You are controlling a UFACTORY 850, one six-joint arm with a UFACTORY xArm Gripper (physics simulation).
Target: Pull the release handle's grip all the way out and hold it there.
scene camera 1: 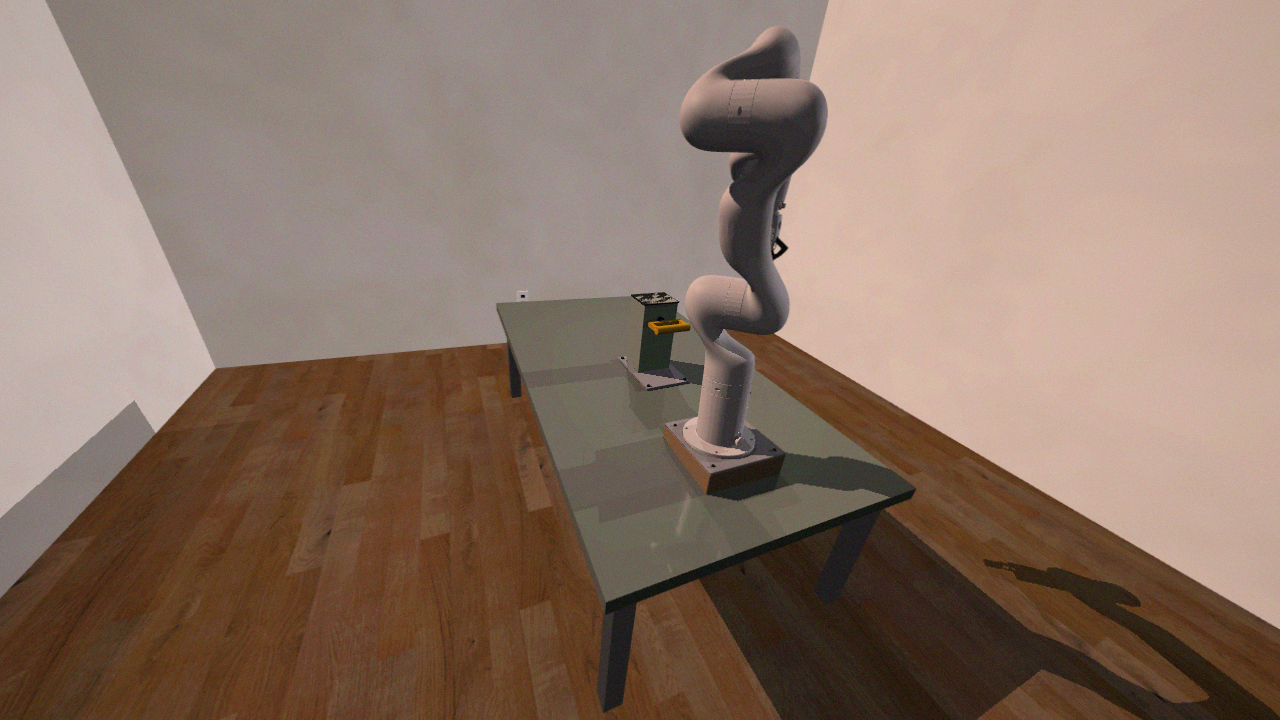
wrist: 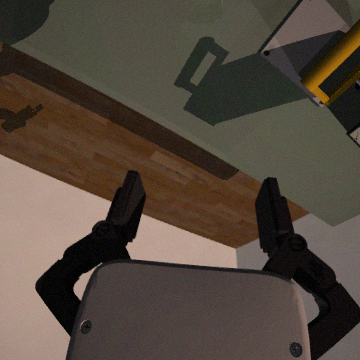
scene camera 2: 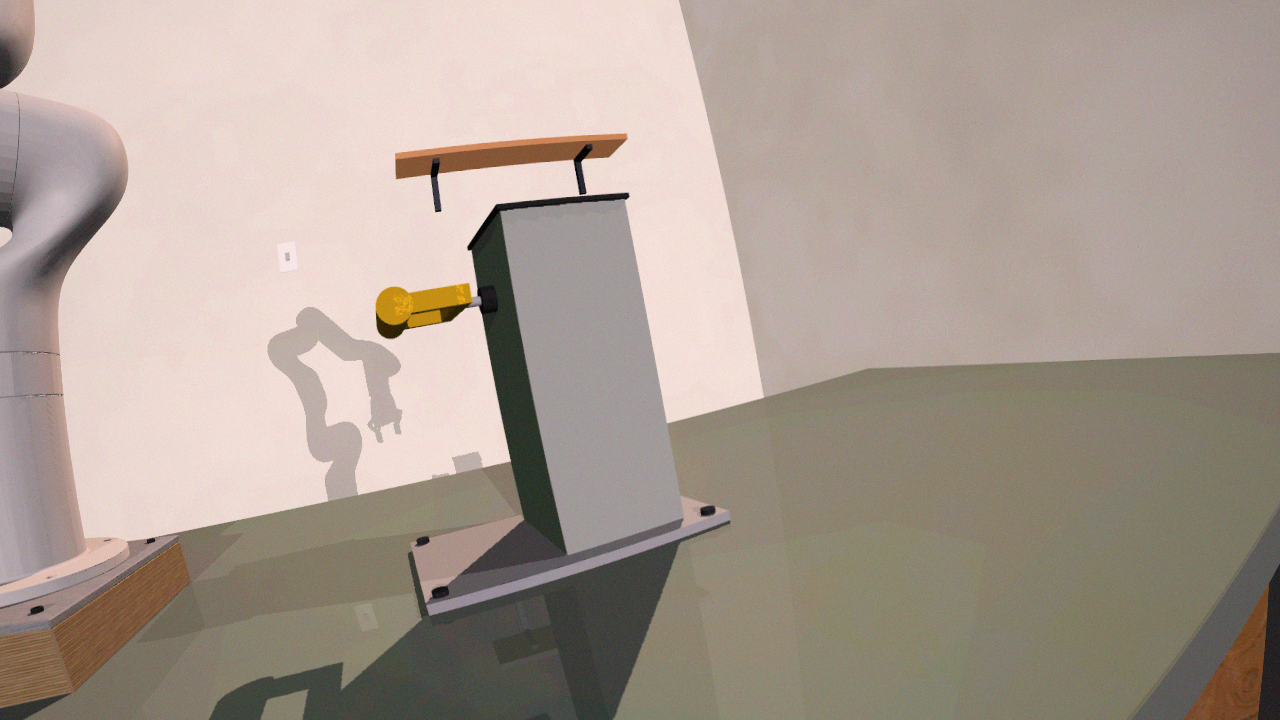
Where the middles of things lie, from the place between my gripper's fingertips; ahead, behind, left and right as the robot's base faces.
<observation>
Now: the bolted base plate (scene camera 2: 457, 569) 43 cm below my hand, 26 cm ahead of it and 12 cm to the left of it.
</observation>
